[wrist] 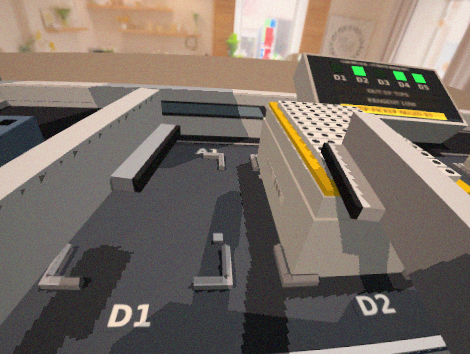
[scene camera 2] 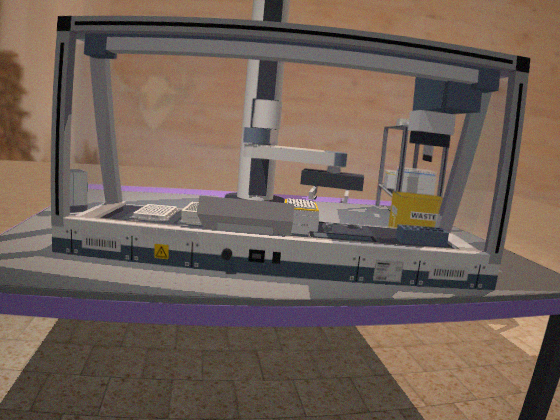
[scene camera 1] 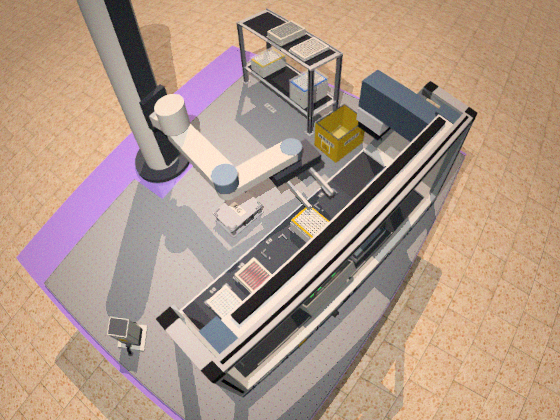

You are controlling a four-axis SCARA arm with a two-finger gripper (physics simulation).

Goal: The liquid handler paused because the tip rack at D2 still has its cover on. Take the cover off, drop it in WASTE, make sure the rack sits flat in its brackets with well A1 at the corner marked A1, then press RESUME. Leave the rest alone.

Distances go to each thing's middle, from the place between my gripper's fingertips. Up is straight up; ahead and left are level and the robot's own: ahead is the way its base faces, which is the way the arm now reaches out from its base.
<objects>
My hand is 12 cm past the yellow WASTE bin (scene camera 1: 334, 148), 34 cm to the right of it and 6 cm above it.
</objects>
